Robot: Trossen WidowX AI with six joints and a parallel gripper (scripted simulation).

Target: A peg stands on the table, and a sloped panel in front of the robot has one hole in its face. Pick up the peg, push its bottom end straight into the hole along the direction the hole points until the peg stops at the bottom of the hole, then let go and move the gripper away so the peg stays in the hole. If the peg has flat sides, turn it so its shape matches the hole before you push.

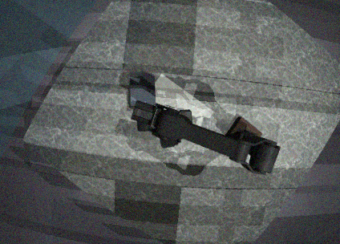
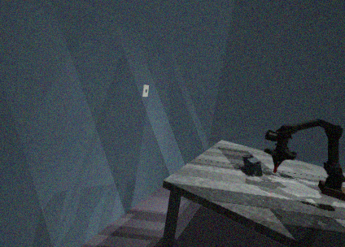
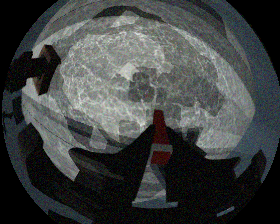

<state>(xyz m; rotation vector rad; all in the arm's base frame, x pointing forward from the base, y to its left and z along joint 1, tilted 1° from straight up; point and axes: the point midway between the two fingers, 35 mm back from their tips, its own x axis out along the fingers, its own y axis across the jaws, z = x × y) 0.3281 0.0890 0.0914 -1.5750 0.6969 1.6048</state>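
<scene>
The grey sloped panel is 13 cm ahead of my gripper tip, 6 cm to the right of it and 6 cm below it. The rest, counted from my gripper tip: red peg 2 cm above.
</scene>
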